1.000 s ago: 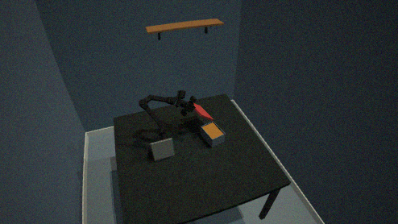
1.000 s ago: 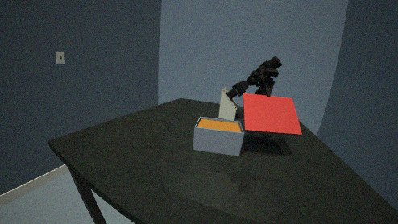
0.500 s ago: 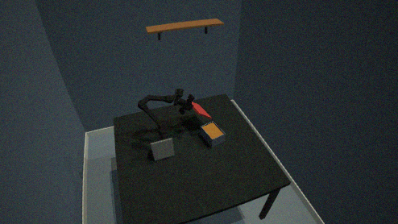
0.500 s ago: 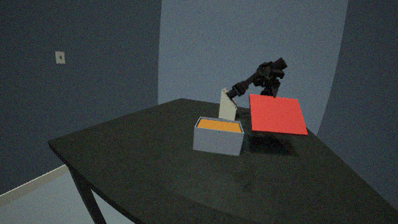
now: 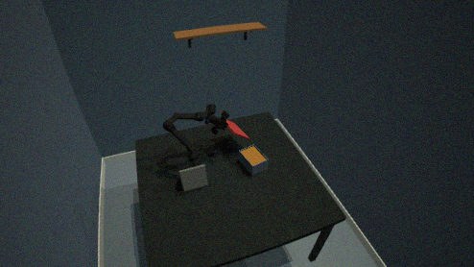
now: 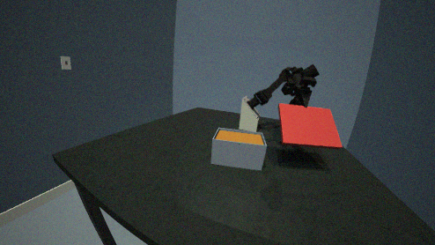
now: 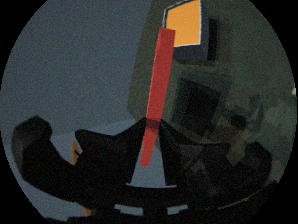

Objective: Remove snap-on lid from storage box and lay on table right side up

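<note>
Right now the lid is 60 mm ahead of my gripper tip, 50 mm below it and 10 mm to the left of it. From my gripper tip the other things lie so: storage box (250 mm to the right, 180 mm below, 120 mm ahead).
</note>
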